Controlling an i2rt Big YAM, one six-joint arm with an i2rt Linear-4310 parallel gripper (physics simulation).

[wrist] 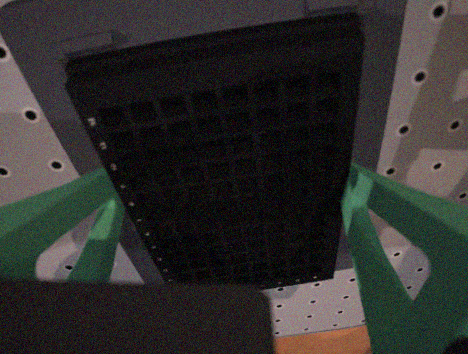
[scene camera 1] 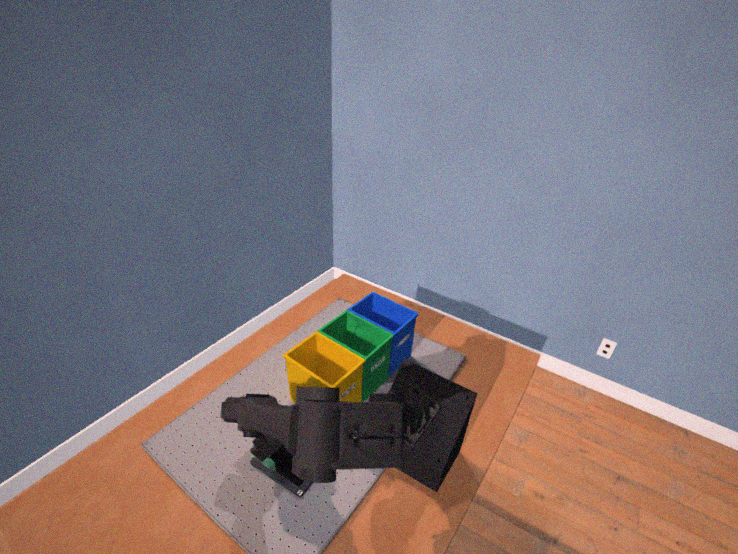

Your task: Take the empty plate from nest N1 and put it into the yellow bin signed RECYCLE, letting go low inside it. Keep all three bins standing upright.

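Places are measured from the arm's base along level axes (x ahead, y left, z up), in millimetres.
Pixels of known places: gripper, between the fingertips: [wrist: 233, 176] [scene camera 1: 286, 457]; arm's base, origin of its link: [scene camera 1: 413, 415].
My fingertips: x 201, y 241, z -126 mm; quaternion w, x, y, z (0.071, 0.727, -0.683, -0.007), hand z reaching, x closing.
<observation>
Ahead of a thing's pixels: the offset from my fingertips to its top centre. "spot": to the spot under its first point. Level surfaces: height alone.
The black plate @[dx -10, dy -3, dz +10 mm] [wrist: 225, 175] has a grid of dark, empty-looking wells. It fills the middle of the wrist view, over the dark grey nest @[spot: dx -46, dy +34, dz -2 mm] [scene camera 1: 286, 478] [wrist: 382, 75], whose border shows at its sides and top. I cannot tell whether it is fully seated or slightly raised. My gripper [scene camera 1: 268, 463] [wrist: 233, 176] has a green fingertip against each long side of the plate and is shut on it. In scene camera 1 the arm hides the plate. The yellow bin @[dx +70, dy -199, dz +164 mm] [scene camera 1: 298, 378] stands upright behind the arm, its sign too small to read.
A green bin @[dx +80, dy -331, dz +164 mm] [scene camera 1: 376, 372] and a blue bin @[spot: dx +5, dy -466, dz +61 mm] [scene camera 1: 402, 348] stand upright in a row beyond the yellow one. The bins and nest are on a grey perforated board @[dz -16 mm] [scene camera 1: 190, 441]. The arm's black base [scene camera 1: 456, 441] is at the right. Walls meet in a corner behind the bins.
</observation>
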